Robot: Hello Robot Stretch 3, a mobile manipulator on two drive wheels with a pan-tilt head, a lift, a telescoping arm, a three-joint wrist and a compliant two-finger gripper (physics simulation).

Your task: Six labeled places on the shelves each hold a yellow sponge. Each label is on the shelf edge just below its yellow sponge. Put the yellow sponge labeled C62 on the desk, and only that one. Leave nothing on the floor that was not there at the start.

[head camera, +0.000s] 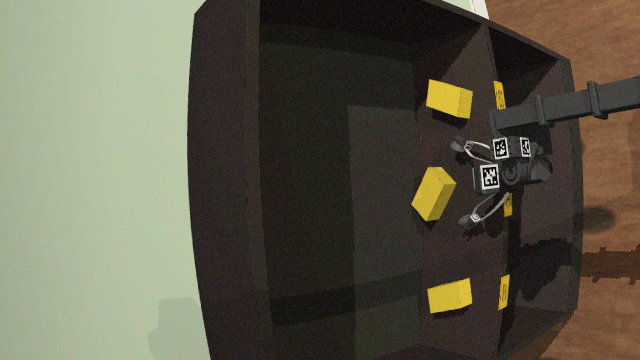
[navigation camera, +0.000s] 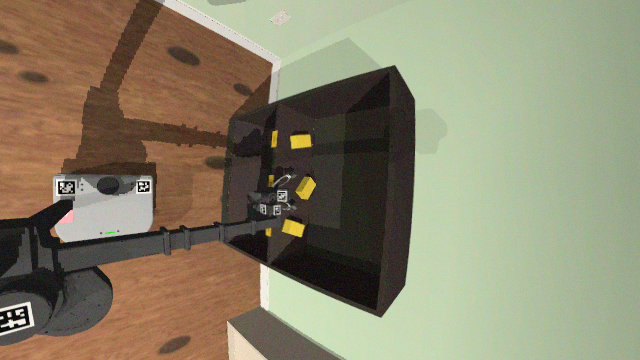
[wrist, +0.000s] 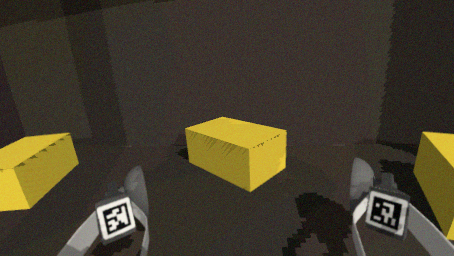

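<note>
Three yellow sponges lie on one shelf board. The middle sponge (head camera: pixel 433 194) (navigation camera: pixel 305 188) (wrist: pixel 227 150) sits turned at an angle. Another sponge (head camera: pixel 449 98) (navigation camera: pixel 293 228) (wrist: pixel 440 175) is to its right in the wrist view, and a third sponge (head camera: pixel 449 296) (navigation camera: pixel 300 141) (wrist: pixel 47 167) is to its left. Yellow labels (head camera: pixel 499 94) (head camera: pixel 504 292) (navigation camera: pixel 274 138) are on the shelf edge; their text is not legible. The middle label (head camera: pixel 508 206) is partly hidden by the gripper. My gripper (head camera: pixel 463 183) (navigation camera: pixel 292 191) (wrist: pixel 245 182) is open and empty, its fingertips short of the middle sponge.
The dark shelf unit (head camera: pixel 220 175) (navigation camera: pixel 400 175) stands against the green wall, with side panels and a lower compartment. My arm (head camera: pixel 570 106) (navigation camera: pixel 200 235) reaches in over its front. A grey-topped piece of furniture (navigation camera: pixel 285 335) stands at the bottom of the navigation view.
</note>
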